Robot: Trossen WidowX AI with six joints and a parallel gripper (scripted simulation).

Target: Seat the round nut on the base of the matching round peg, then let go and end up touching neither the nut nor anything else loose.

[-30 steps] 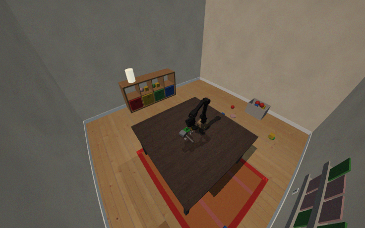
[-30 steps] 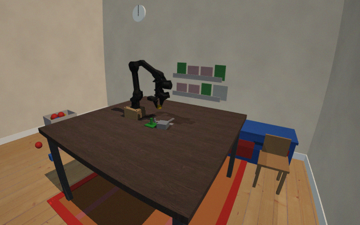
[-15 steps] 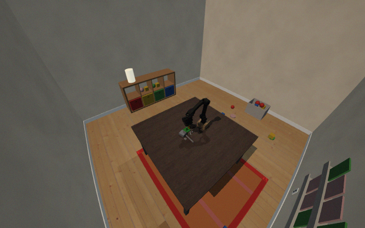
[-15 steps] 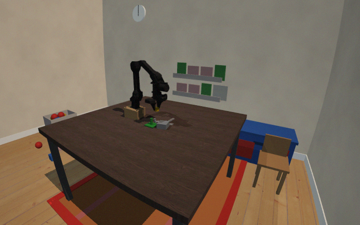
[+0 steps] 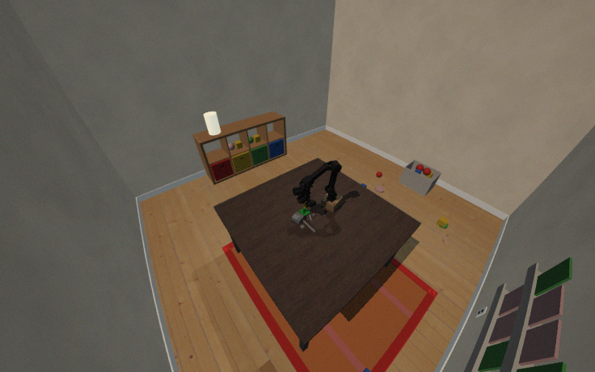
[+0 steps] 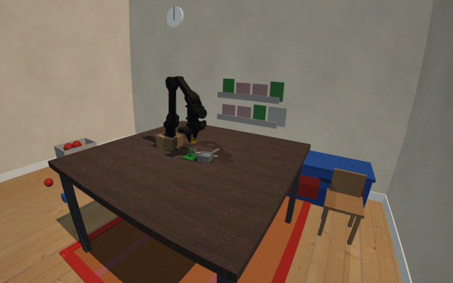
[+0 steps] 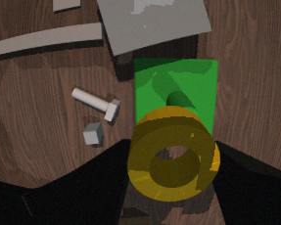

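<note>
The grey bolt-like piece lies 13 cm below my hand and 6 cm to the left of it. Round my hand: grey bar: 13 cm below, 12 cm to the left, 7 cm ahead; then small grey cube: 13 cm below, 7 cm to the left, 3 cm behind; then grey block: 12 cm below, 9 cm ahead.
</note>
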